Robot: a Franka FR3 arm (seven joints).
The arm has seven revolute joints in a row. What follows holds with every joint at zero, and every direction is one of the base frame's.
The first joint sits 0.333 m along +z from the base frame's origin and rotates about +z.
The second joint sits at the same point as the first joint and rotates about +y.
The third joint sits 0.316 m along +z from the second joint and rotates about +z.
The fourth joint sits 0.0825 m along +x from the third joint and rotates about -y.
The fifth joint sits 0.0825 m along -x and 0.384 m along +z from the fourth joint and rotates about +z.
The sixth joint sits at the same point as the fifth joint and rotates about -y.
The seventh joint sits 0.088 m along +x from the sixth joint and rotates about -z.
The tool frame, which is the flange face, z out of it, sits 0.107 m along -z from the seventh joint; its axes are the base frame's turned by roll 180, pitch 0 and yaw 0 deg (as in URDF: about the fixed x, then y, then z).
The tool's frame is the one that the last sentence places.
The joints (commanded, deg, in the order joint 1, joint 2, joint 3, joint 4, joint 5, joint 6, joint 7), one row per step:
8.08, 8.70, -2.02, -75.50, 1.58, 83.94, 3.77
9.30, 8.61, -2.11, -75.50, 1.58, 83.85, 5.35
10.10, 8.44, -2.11, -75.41, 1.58, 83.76, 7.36
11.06, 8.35, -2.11, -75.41, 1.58, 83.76, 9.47
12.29, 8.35, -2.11, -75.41, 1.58, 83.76, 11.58
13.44, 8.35, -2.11, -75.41, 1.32, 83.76, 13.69
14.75, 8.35, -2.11, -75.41, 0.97, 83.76, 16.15
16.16, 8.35, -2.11, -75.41, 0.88, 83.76, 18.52
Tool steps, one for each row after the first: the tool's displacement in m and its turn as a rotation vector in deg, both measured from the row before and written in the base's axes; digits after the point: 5 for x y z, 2 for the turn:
-0.00211, 0.01154, 0.00079, -0.02, 0.03, -0.45
-0.00227, 0.00797, 0.00233, 0.02, -0.12, -1.21
-0.00203, 0.00965, 0.00092, 0.01, -0.04, -1.15
-0.00221, 0.01243, 0.00000, -0.01, 0.05, -0.88
-0.00220, 0.01106, -0.00001, -0.26, -0.01, -0.99
-0.00274, 0.01244, -0.00001, -0.35, -0.04, -1.19
-0.00339, 0.01389, 0.00000, -0.09, 0.00, -0.97

